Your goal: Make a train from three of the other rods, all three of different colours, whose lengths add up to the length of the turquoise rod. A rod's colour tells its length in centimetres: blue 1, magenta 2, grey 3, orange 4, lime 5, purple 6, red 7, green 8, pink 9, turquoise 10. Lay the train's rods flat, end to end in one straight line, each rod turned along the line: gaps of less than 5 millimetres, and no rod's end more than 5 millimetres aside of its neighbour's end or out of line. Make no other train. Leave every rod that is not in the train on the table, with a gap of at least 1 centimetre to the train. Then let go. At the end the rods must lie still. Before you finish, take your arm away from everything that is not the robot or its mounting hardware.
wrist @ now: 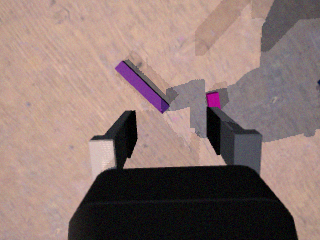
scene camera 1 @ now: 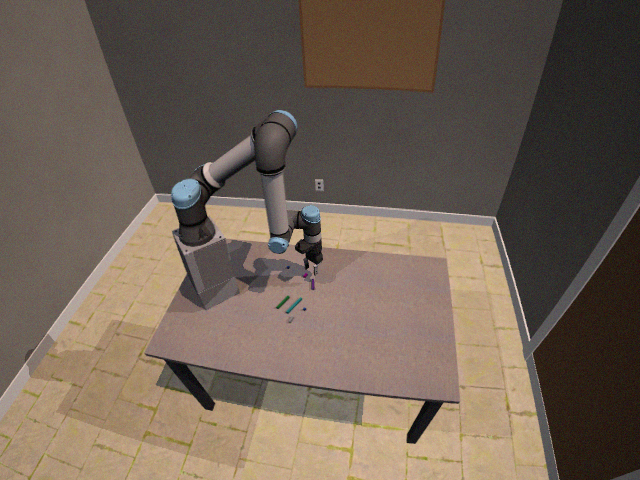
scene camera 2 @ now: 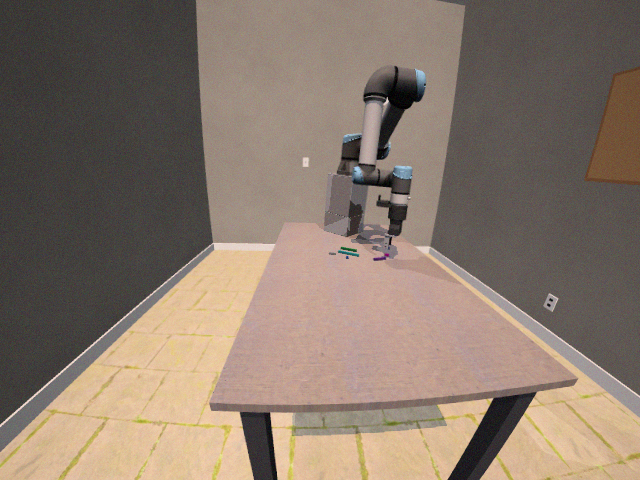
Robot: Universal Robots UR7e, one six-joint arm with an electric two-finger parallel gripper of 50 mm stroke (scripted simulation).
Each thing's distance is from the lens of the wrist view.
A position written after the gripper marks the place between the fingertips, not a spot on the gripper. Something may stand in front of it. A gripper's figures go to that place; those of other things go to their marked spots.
gripper (wrist: 171, 123): 0.17 m
purple rod (wrist: 122, 68): 0.21 m
